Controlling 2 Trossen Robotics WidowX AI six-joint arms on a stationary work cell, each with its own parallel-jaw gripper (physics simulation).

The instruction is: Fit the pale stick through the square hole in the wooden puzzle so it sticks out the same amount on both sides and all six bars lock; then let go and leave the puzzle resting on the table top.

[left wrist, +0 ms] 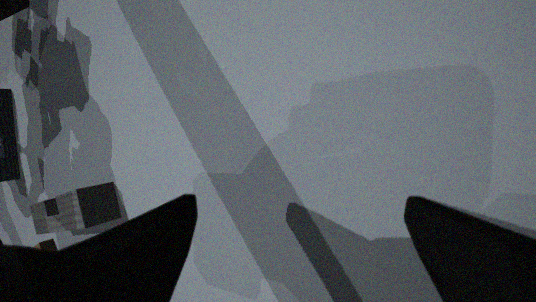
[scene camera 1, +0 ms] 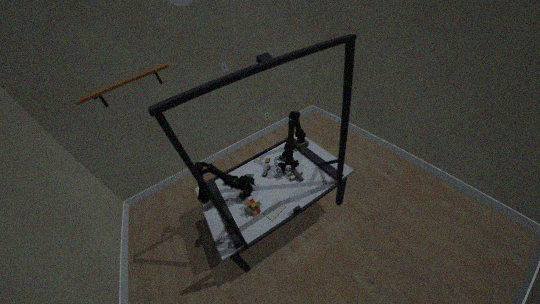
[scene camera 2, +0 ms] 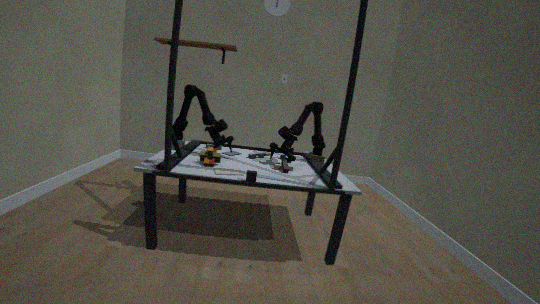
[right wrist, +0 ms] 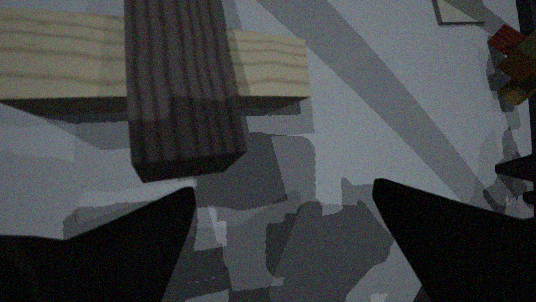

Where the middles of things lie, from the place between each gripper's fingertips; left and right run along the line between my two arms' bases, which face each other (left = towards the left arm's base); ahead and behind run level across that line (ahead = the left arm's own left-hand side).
Labels:
Now: left hand 12 cm past the pale stick (right wrist: 64,64), 36 cm to the left of it and 1 cm above it.
Right now my right hand is 6 cm past the pale stick, 4 cm to the left of it and 1 cm above it.

